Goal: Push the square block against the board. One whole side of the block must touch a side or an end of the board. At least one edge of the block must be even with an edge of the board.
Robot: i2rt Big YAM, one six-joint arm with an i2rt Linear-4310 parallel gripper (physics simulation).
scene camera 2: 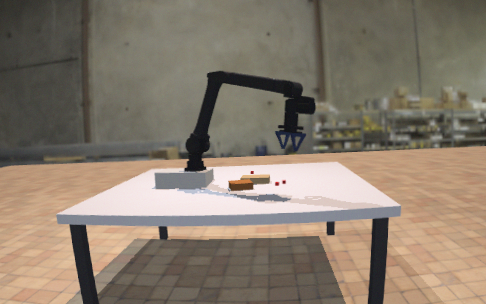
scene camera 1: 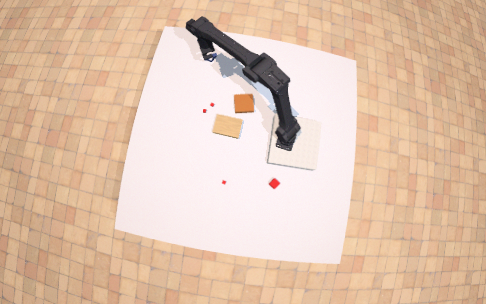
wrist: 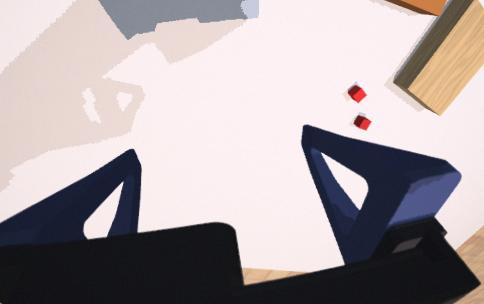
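Seen in the pictures: gripper, fingertip midpoint: (scene camera 2: 289, 150) (scene camera 1: 209, 54) (wrist: 221, 145); arm's base at its link origin: (scene camera 2: 195, 170) (scene camera 1: 286, 138).
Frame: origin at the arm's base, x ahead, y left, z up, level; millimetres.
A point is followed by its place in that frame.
Note:
The orange-brown square block (scene camera 1: 244, 103) {x 262, y -127, z -39 mm} (scene camera 2: 240, 185) {x 276, y -182, z -48 mm} lies flat on the table. In the wrist view part of the block (wrist: 425, 6) {x 301, y -94, z -39 mm} shows at the top right edge. The light wooden board (scene camera 1: 228, 126) {x 304, y 23, z -39 mm} (scene camera 2: 256, 178) {x 323, y -29, z -42 mm} (wrist: 450, 62) {x 316, y 8, z -39 mm} lies flat close by. In scene camera 1 a narrow gap separates them, the board lies below and left of the block, and their facing sides are not parallel. My gripper (scene camera 1: 210, 58) {x 511, y -279, z 116 mm} (scene camera 2: 290, 149) {x 511, y -279, z 116 mm} (wrist: 221, 145) {x 511, y -279, z 116 mm} is open and empty, pointing down high above the table, up and left of the block in scene camera 1.
Two small red cubes (scene camera 1: 212, 105) {x 426, y -69, z -56 mm} (scene camera 1: 204, 111) {x 456, y -23, z -56 mm} (wrist: 357, 94) {x 431, y -79, z -54 mm} (wrist: 362, 122) {x 458, y -35, z -55 mm} lie left of the block in scene camera 1. Another small cube (scene camera 1: 224, 182) {x 234, y 308, z -54 mm} and a larger red cube (scene camera 1: 274, 183) {x -11, y 238, z -30 mm} lie lower down. The arm's pale base box (scene camera 1: 306, 152) {x -126, y 38, z 0 mm} (scene camera 2: 172, 180) {x -76, y -135, z -30 mm} stands at the right in scene camera 1.

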